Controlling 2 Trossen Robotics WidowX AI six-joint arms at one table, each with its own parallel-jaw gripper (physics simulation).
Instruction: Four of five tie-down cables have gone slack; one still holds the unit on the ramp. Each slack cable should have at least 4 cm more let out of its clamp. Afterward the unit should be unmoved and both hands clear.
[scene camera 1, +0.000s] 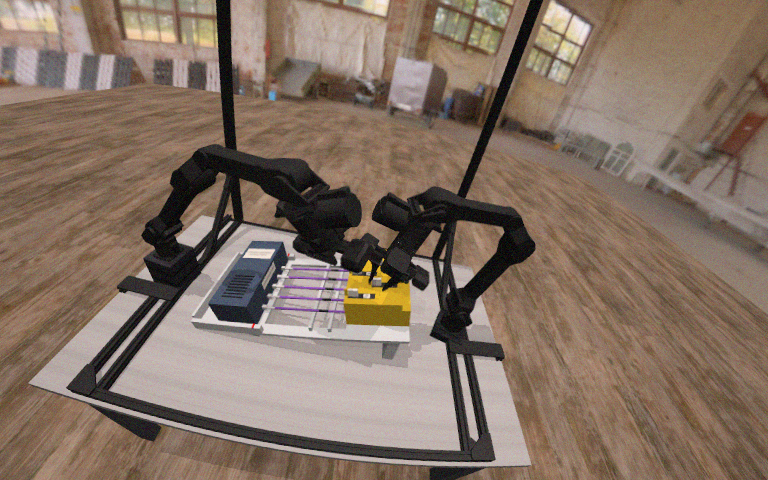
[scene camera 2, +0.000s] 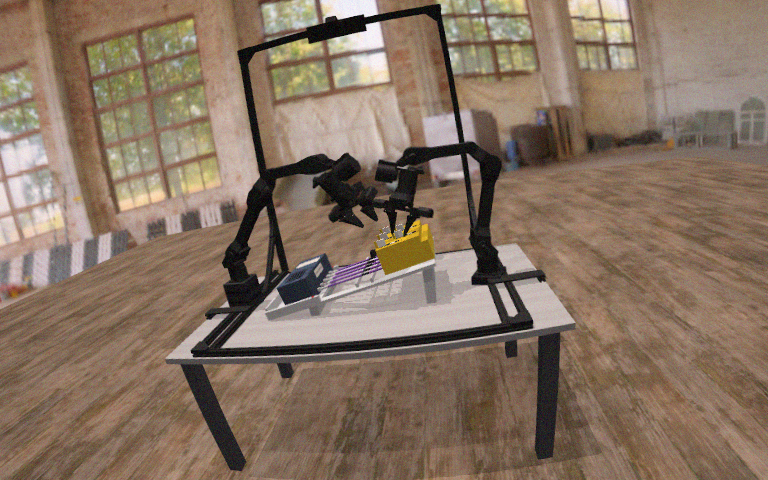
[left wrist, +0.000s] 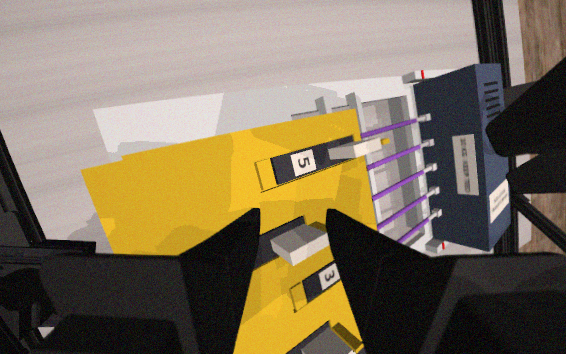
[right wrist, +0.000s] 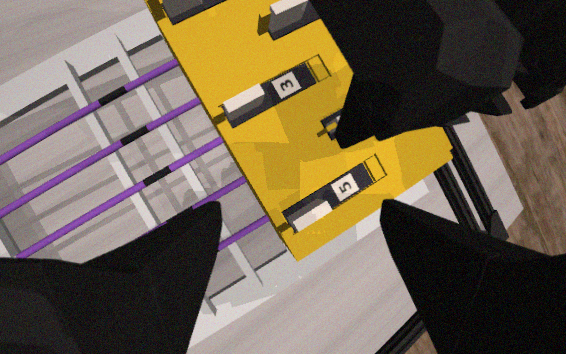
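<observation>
The unit, a dark blue box, sits at the ramp's low end. Purple cables run from it to the yellow clamp block. My left gripper is partly open, its fingertips on either side of the grey clamp lever between clamps 5 and 3; contact is unclear. My right gripper is open and empty above the block's cable side. Lever 5 and lever 3 lie at the cable end of their slots.
The white ramp slopes down to the left on the table. Crossbars lie under the cables. Red marks stand on the ramp's edges by the unit. A black frame rail borders the front. The two wrists are close together.
</observation>
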